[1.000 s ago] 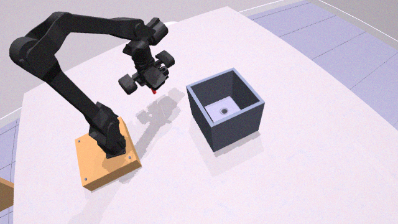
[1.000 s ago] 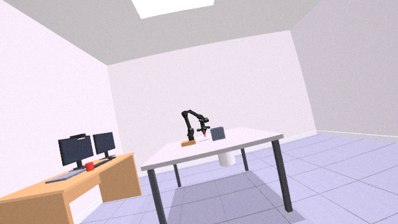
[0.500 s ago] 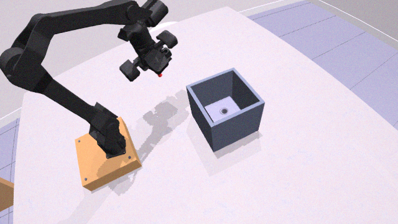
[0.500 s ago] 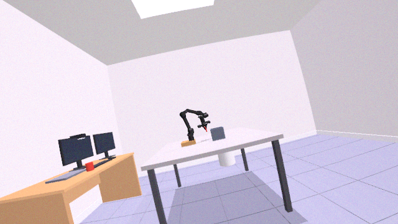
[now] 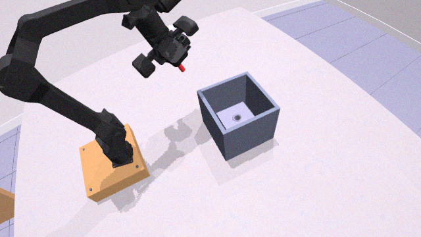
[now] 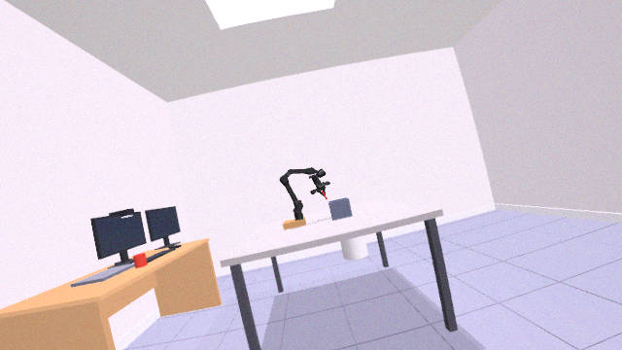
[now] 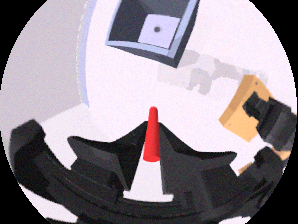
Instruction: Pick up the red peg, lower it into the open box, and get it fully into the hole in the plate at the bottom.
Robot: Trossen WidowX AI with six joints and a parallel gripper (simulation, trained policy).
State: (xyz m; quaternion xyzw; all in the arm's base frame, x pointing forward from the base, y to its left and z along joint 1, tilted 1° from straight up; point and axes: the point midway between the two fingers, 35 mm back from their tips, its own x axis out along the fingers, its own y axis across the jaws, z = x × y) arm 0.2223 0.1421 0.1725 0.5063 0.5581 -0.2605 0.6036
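My gripper tip is now 12 cm short of the pale plate, 15 cm to the left of it and 14 cm above it. From my gripper tip the other things lie so: red peg: 1 cm above.
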